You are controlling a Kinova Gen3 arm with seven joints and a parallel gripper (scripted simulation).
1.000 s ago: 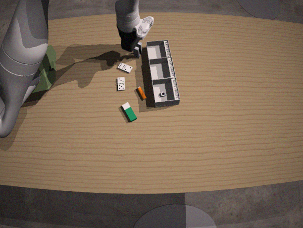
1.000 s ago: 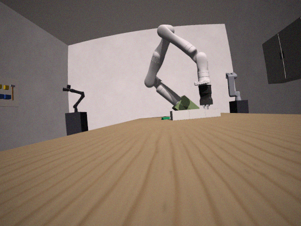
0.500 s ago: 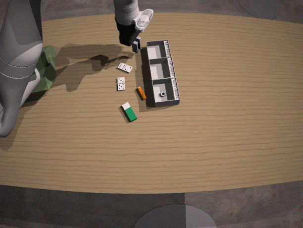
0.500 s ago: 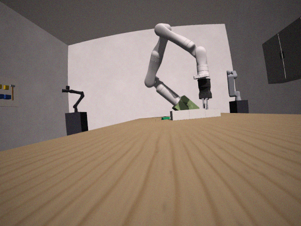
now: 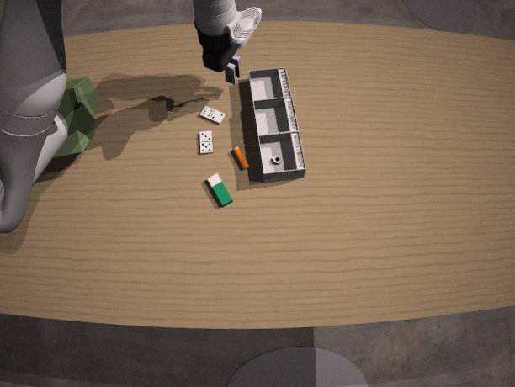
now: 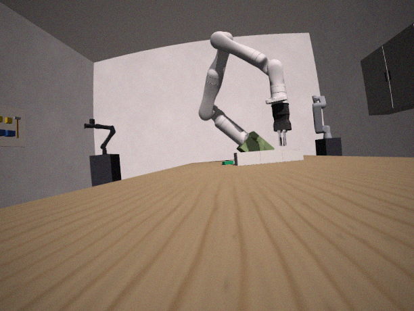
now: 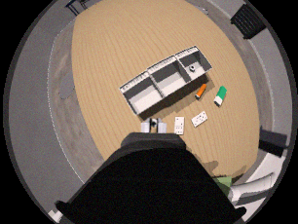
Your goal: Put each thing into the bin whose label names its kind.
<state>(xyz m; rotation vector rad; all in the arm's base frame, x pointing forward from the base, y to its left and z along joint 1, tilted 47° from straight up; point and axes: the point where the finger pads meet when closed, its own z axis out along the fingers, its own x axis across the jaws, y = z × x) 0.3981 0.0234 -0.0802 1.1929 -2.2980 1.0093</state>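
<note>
My hand is 22 cm to the left of the green block, 7 cm above it and 6 cm past it. Also, from my hand: orange battery: 16 cm to the right, 7 cm below, 1 cm behind.
</note>
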